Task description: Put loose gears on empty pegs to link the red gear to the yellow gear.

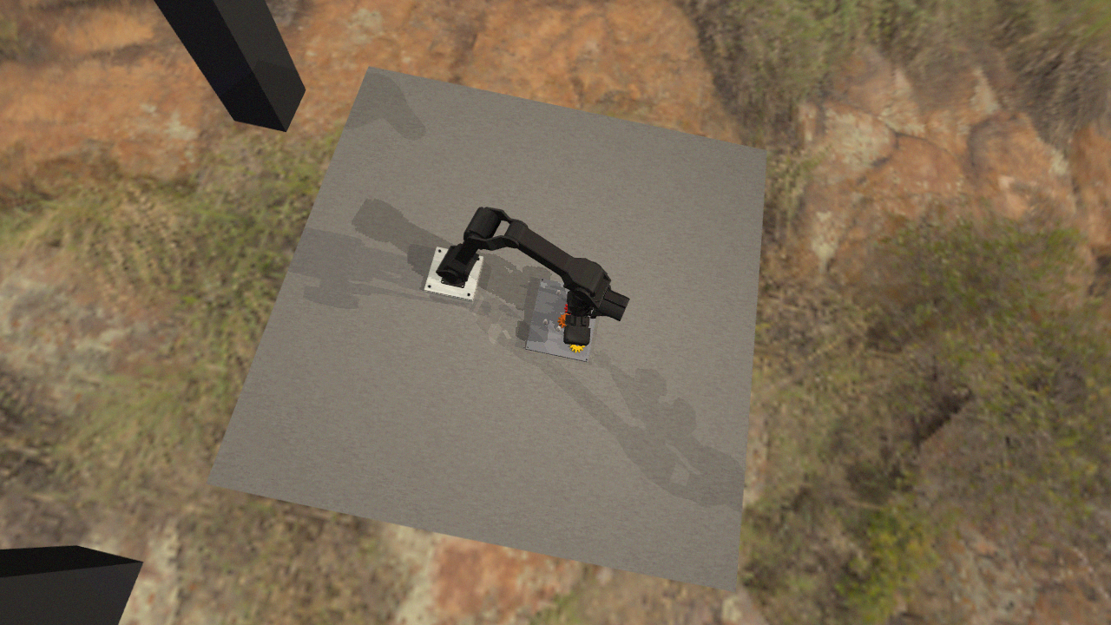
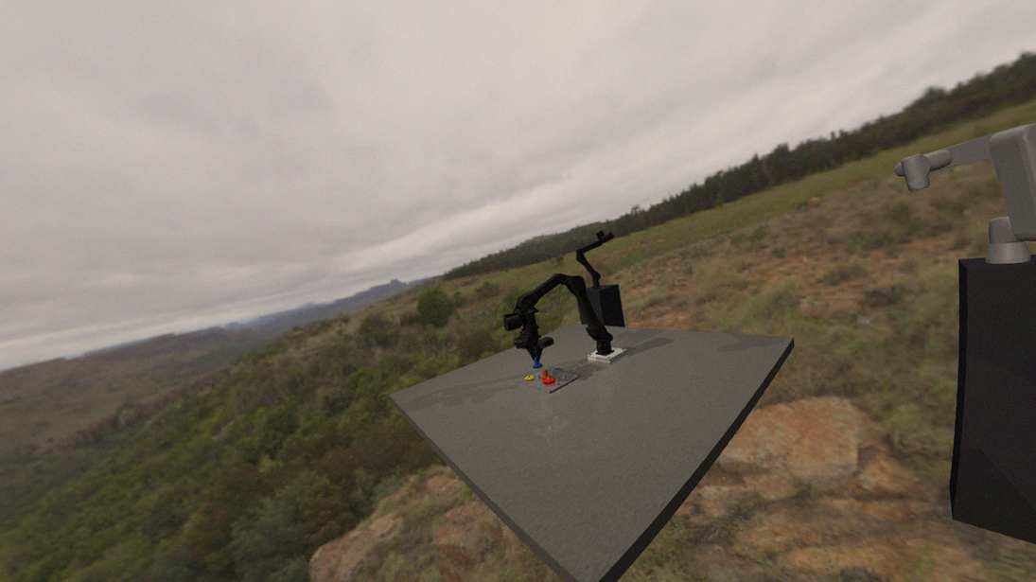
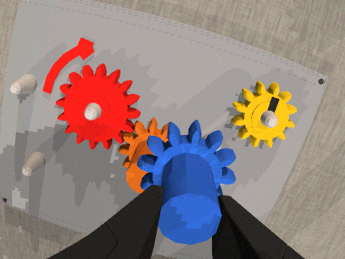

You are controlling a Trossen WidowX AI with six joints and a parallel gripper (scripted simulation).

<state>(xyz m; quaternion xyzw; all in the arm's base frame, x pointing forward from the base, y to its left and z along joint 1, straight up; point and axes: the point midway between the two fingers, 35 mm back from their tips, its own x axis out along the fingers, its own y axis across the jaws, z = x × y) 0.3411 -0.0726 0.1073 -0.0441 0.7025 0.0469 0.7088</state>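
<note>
Now: gripper tip 20 mm past the orange gear, 20 mm to the right of it and 70 mm above it. Also, from my gripper tip: blue gear (10 mm below); red gear (60 mm to the left, 80 mm below); yellow gear (20 mm ahead, 40 mm to the right, 80 mm below).
</note>
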